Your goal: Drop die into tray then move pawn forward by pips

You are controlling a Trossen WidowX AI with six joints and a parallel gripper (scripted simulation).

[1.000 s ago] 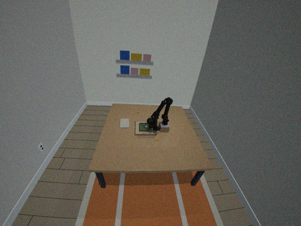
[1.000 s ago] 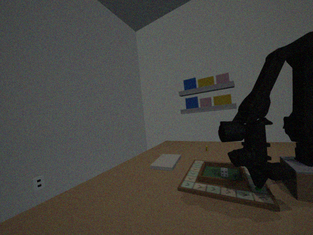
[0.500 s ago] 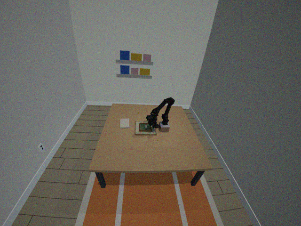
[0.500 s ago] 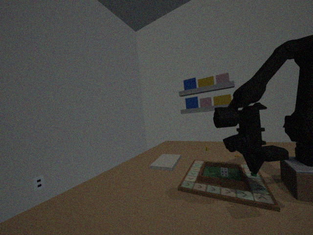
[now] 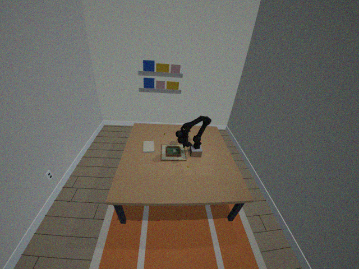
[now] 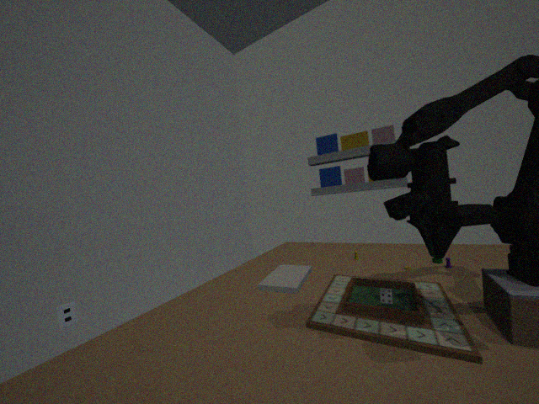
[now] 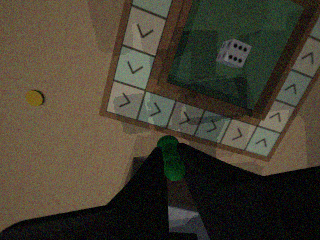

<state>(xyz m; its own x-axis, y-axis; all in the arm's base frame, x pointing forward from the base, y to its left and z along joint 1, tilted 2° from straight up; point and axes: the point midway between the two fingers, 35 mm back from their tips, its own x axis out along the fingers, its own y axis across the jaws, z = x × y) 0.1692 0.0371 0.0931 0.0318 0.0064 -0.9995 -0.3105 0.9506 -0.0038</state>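
Now: gripper tip 8 cm short of the white die, 8 cm to the left of it and 12 cm above it. The rest, counted from my gripper tip: green tray floor (9 cm ahead, 8 cm to the right, 14 cm below); then green pawn (1 cm above); then purple pawn (15 cm behind, 36 cm to the right, 13 cm below).
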